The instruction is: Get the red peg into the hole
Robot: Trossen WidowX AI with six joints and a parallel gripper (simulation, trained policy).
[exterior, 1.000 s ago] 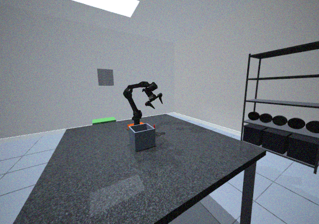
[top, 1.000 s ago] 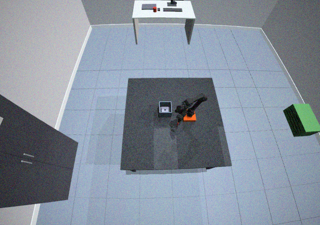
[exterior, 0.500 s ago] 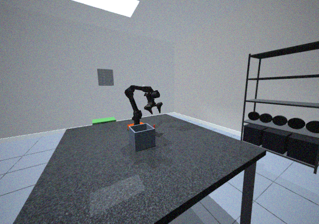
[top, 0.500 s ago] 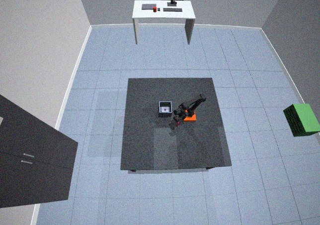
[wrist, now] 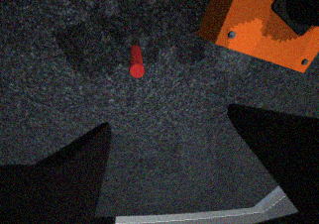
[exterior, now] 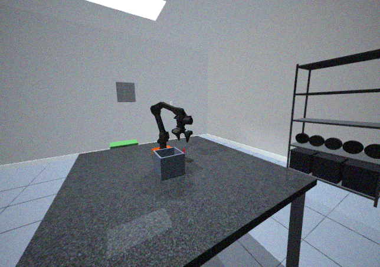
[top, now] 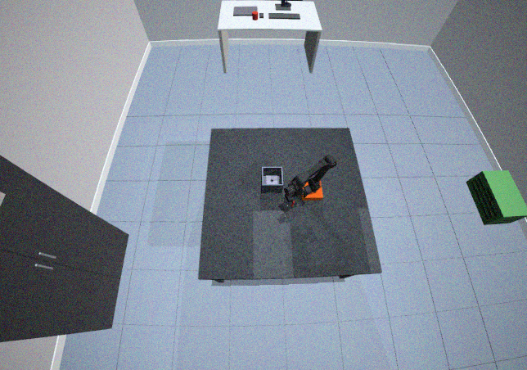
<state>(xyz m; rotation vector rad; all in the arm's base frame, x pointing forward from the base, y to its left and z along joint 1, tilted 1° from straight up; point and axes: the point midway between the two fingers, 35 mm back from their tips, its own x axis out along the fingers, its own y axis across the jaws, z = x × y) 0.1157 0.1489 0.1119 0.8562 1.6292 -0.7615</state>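
The red peg is 3 cm ahead of my gripper tip and 10 cm below it. Also, from my gripper tip: plate (22 cm ahead, 16 cm to the right, 9 cm below).
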